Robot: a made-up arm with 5 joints. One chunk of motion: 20 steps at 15 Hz.
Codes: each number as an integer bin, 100 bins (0 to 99) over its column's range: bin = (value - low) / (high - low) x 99, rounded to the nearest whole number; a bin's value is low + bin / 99 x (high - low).
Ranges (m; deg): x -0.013..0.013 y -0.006..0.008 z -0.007..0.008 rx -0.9..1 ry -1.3..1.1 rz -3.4..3
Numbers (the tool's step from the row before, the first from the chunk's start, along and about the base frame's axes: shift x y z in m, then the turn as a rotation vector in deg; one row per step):
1: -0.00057 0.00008 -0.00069 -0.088 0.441 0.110
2: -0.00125 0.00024 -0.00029 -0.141 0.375 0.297
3: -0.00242 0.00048 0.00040 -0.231 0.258 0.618
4: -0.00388 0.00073 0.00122 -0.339 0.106 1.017
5: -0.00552 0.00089 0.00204 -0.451 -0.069 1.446
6: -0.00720 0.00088 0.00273 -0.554 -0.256 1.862
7: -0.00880 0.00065 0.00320 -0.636 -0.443 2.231
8: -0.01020 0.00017 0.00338 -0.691 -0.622 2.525
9: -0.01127 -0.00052 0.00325 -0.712 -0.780 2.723
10: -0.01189 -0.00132 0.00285 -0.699 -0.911 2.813
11: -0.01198 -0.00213 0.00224 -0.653 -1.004 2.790
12: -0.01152 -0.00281 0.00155 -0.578 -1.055 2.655
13: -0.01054 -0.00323 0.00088 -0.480 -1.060 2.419
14: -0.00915 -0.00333 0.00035 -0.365 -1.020 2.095
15: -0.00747 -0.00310 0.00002 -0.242 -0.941 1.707
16: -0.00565 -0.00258 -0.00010 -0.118 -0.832 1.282
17: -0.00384 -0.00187 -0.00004 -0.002 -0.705 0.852
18: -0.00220 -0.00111 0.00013 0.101 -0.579 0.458
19: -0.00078 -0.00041 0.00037 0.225 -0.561 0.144
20: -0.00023 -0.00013 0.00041 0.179 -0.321 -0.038
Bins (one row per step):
1: 47 43 42 42 72 54
2: 45 44 44 40 69 57
3: 40 46 49 35 64 62
4: 35 48 54 29 58 68
5: 28 49 60 23 51 75
6: 22 49 64 18 43 81
7: 16 47 67 14 35 87
8: 11 44 69 11 28 92
9: 7 39 68 10 21 95
10: 4 33 65 10 16 96
11: 4 27 61 13 12 96
12: 6 23 56 17 10 94
13: 9 20 52 22 10 90
14: 15 19 49 28 12 85
15: 21 21 46 34 15 79
16: 28 24 46 41 19 72
17: 35 29 46 47 25 66
18: 41 35 47 52 30 60
19: 47 40 49 59 30 55
20: 49 42 49 56 40 52

